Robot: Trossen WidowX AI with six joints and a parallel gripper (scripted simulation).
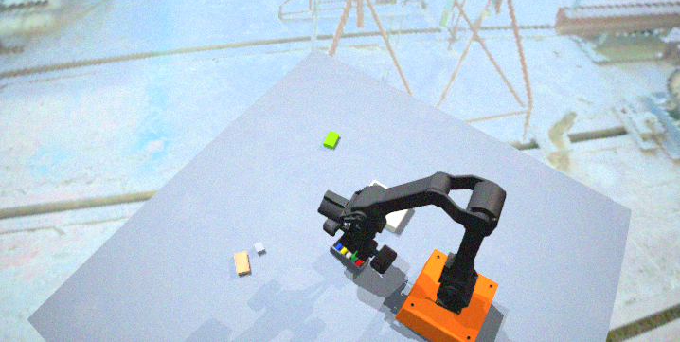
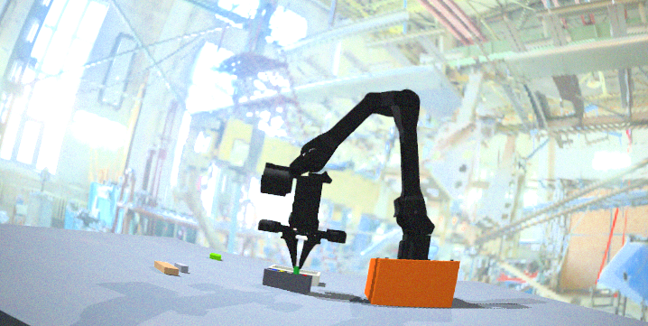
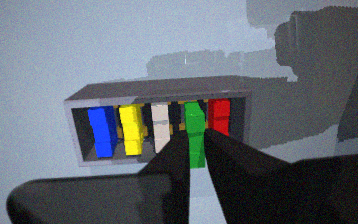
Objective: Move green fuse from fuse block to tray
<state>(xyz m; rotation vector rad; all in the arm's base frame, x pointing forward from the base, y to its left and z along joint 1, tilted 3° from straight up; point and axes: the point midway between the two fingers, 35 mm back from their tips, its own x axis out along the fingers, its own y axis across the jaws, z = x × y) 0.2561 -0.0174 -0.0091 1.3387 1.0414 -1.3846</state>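
Right now my gripper tip is 19 cm to the left of the tray and 5 cm above it. Round my gripper tip: grey cube: 24 cm ahead, 9 cm to the left, 5 cm below; then green fuse: 1 cm below.
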